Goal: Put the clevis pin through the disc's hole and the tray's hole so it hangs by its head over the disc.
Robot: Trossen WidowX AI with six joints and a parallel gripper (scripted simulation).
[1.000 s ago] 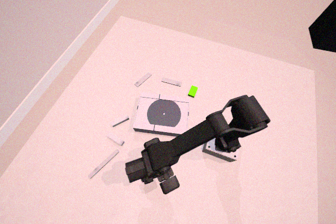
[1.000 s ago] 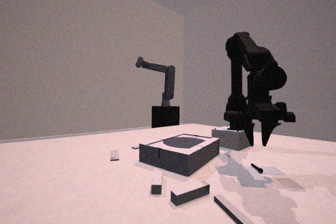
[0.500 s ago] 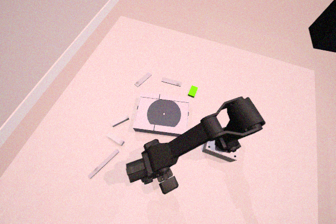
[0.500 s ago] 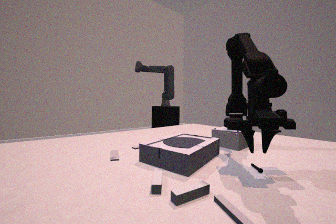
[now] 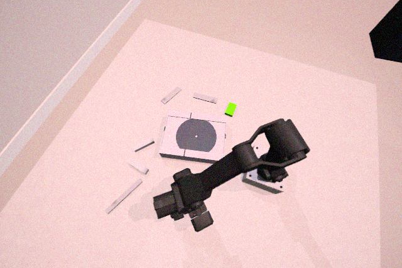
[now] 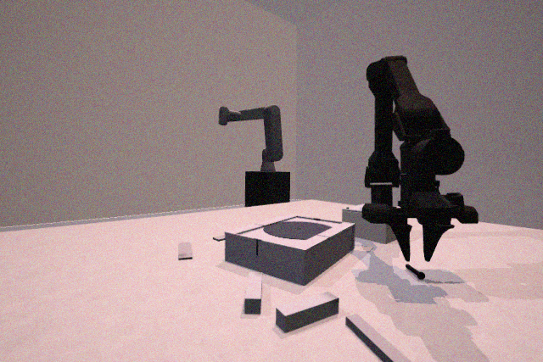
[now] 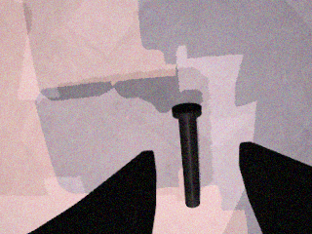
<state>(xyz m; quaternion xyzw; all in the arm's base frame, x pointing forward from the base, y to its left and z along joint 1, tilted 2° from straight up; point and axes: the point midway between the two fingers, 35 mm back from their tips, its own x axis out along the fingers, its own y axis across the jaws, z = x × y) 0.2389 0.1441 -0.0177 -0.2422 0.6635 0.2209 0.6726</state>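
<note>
The steel pin lies 10 mm behind my gripper tip, 10 mm to the right of it and 20 mm below it. Round my gripper tip: rimmed tray: 50 mm ahead, 240 mm to the right, 20 mm above; dark disc: 40 mm ahead, 230 mm to the right, 30 mm above; bar: 250 mm ahead, 40 mm to the left, 20 mm below.
</note>
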